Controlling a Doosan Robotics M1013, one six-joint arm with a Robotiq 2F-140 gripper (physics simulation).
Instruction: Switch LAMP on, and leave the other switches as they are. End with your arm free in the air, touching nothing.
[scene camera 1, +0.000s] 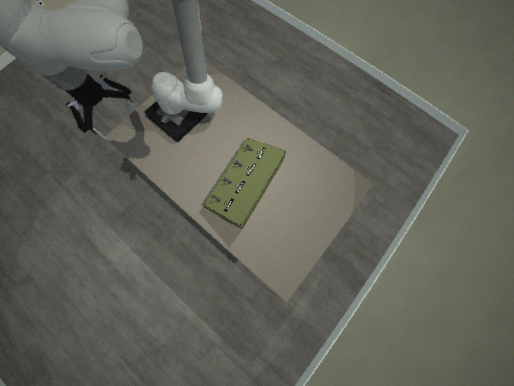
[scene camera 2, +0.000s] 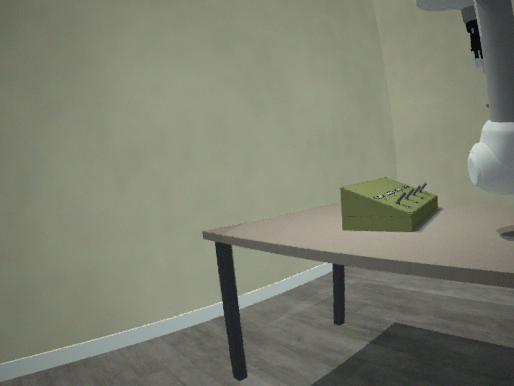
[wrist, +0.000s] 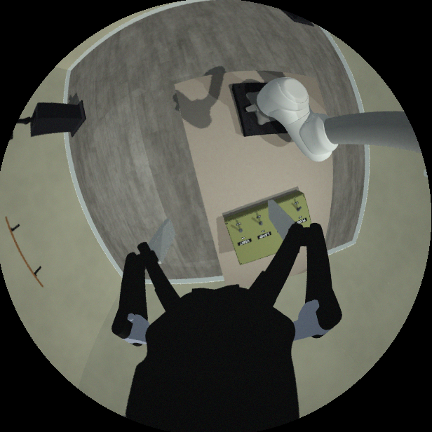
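Pixels of known places: gripper, fingertip midpoint: (scene camera 1: 120, 122) (scene camera 2: 482, 70); arm's base, origin of the base link: (scene camera 1: 175, 109).
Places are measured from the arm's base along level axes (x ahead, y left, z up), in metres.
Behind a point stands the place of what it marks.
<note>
A green sloped switch box (scene camera 1: 257, 172) {y -0.128, x 0.695, z 0.065 m} (scene camera 2: 377, 207) {y 0.062, x 0.638, z 0.023 m} (wrist: 260, 247) stands on the table, with a row of levers and labels. In the wrist view the LAMP label (wrist: 264, 235) is second from the left, between VENT (wrist: 244, 242) and a label hidden behind a finger; PUMP is at the right end. The LAMP lever (wrist: 259, 220) stands beside its label. In scene camera 2 the levers appear to lean alike, away from the labels; their on/off marks are too small to read. My gripper (scene camera 1: 116, 119) {y -0.361, x 0.244, z 0.525 m} (scene camera 2: 478, 62) {y -0.361, x 0.244, z 0.525 m} (wrist: 218, 217) is open and empty, high in the air, apart from the box.
The table (scene camera 1: 320, 200) {y -0.049, x 1.100, z -0.059 m} (scene camera 2: 280, 230) {y 0.107, x 1.021, z -0.059 m} (wrist: 215, 165) carries my arm's base on a black plate (scene camera 1: 178, 132) {y -0.128, x 0.114, z -0.004 m} (wrist: 243, 120). The arm's upright link (scene camera 1: 191, 45) {y 0.109, x 0.212, z 0.471 m} (scene camera 2: 499, 75) {y 0.181, x 0.195, z 0.384 m} (wrist: 370, 131) rises from it. A black pedestal (wrist: 55, 119) and a brown wall rail (wrist: 22, 257) show at the left of the wrist view.
</note>
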